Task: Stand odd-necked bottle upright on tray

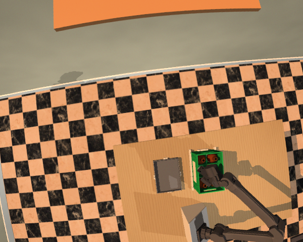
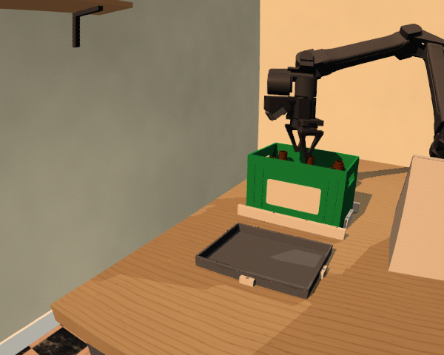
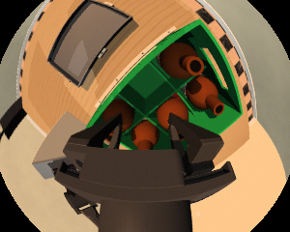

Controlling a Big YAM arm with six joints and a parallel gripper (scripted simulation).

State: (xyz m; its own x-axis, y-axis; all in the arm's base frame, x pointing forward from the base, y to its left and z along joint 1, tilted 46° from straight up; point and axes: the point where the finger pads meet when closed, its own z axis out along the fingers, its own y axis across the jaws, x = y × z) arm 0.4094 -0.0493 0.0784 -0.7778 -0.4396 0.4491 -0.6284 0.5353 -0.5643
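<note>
The green crate is 11 cm below my hand and 4 cm to the right of it. From my hand the other things lie so: dark grey tray: 24 cm to the left, 18 cm below.
</note>
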